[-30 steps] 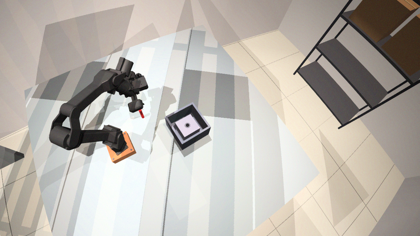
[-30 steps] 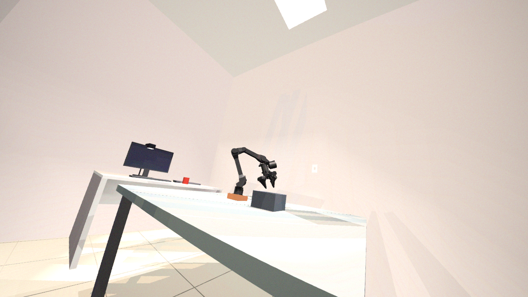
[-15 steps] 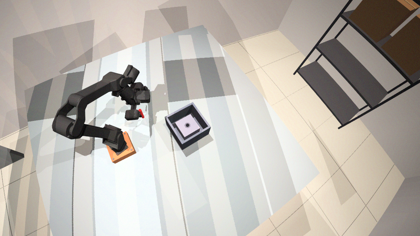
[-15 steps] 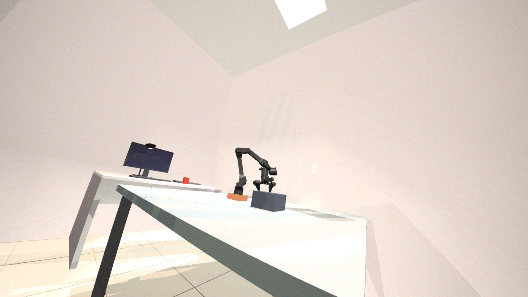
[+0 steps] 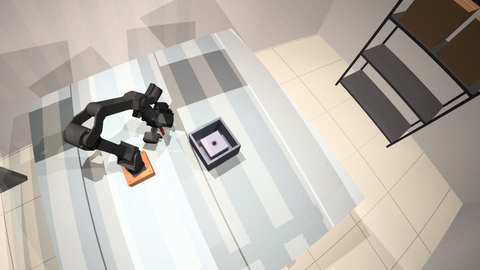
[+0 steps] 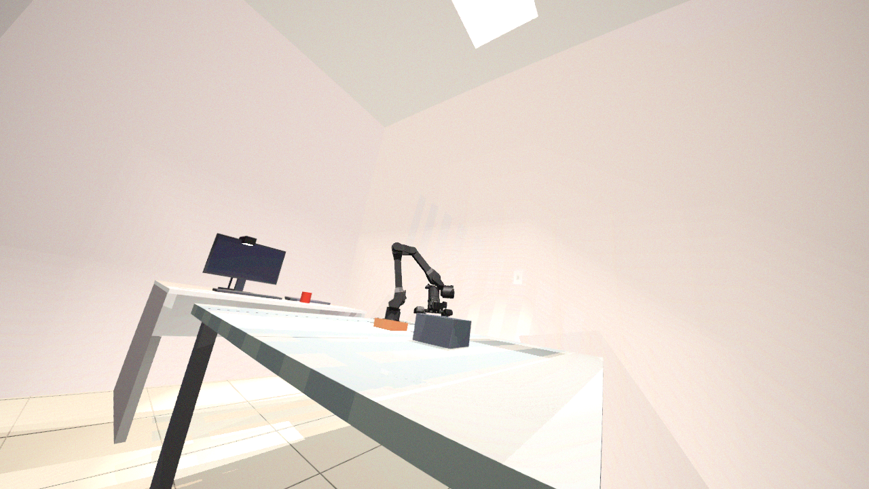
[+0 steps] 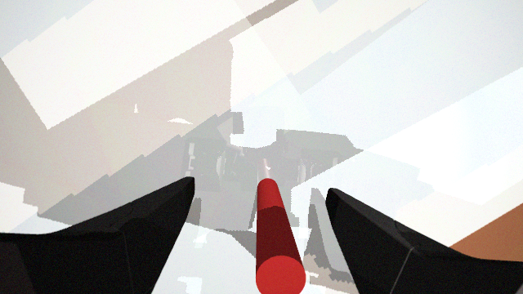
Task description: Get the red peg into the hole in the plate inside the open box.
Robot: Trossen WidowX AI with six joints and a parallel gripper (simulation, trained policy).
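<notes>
Right now my gripper tip is 20 cm to the left of the pale plate, 13 cm short of it and 2 cm below it. From my gripper tip the other things lie so: dark box: 20 cm to the right, 13 cm ahead; red peg: 1 cm behind, 1 cm above.
</notes>
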